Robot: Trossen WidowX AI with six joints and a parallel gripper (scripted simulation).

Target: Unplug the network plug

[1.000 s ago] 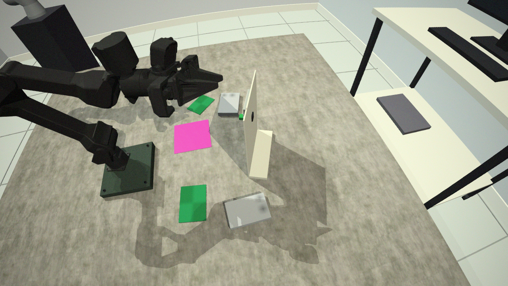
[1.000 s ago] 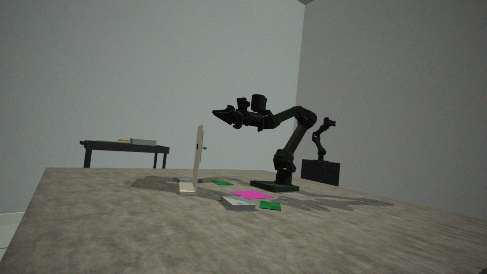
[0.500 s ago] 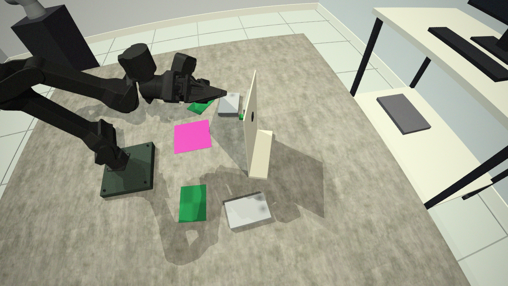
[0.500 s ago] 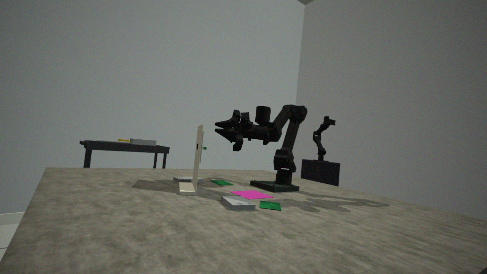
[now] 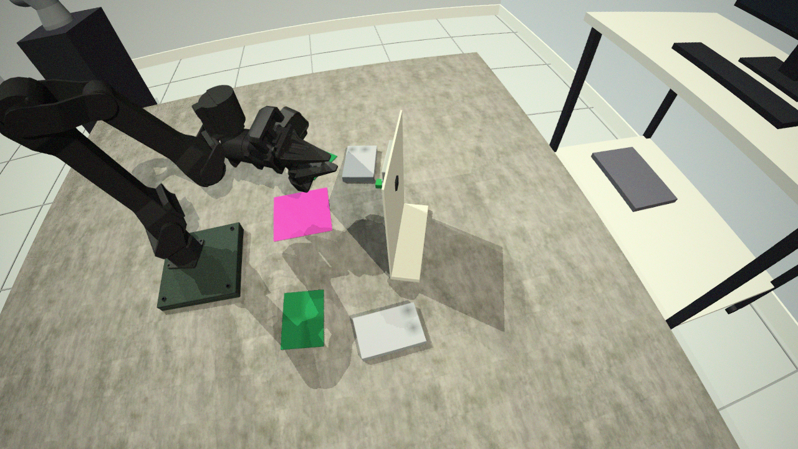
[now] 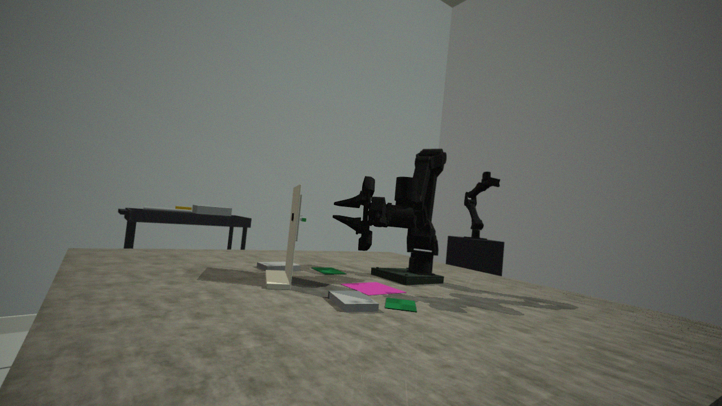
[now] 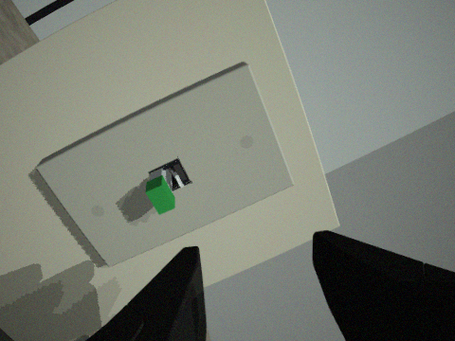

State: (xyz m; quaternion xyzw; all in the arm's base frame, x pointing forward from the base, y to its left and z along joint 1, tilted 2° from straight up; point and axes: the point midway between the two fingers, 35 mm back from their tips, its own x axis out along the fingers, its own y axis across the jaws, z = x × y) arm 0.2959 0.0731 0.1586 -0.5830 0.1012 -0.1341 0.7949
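The network plug is 8 cm ahead of my gripper tip, 3 cm below it and 2 cm to the right of it. From my gripper tip the other things lie so: cream upright panel 10 cm ahead, 8 cm below, 2 cm to the right; marked square 19 cm below, 11 cm behind, 5 cm to the left.
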